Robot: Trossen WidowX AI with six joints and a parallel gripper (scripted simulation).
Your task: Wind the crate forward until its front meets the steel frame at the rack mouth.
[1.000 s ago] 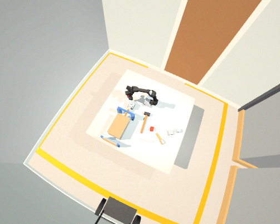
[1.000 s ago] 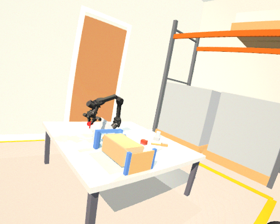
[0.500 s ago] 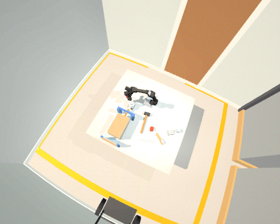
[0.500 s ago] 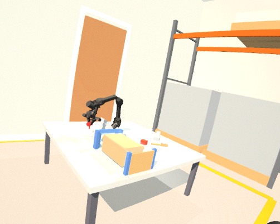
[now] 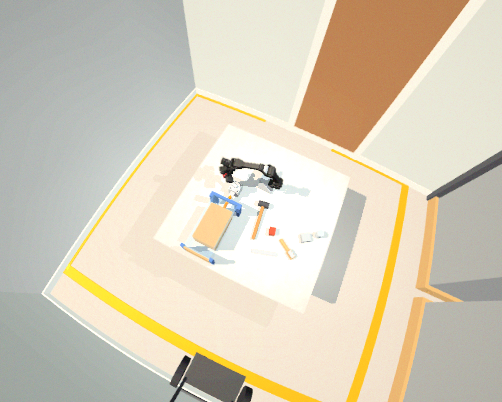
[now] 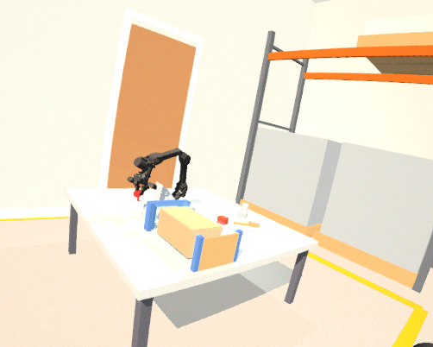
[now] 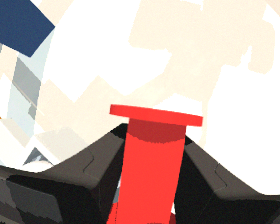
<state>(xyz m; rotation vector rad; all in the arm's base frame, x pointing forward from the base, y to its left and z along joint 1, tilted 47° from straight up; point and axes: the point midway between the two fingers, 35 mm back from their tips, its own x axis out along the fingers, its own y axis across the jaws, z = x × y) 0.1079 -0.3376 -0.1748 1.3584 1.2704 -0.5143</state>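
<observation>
Right now my gripper tip is 5 cm to the right of the winch handle, 3 cm above it and 1 cm short of it. Also, from my gripper tip: winch (10 cm to the left, 10 cm below, 1 cm ahead); red grip (1 cm to the left, 1 cm behind); cubby (43 cm ahead, 8 cm to the left, 5 cm below).
</observation>
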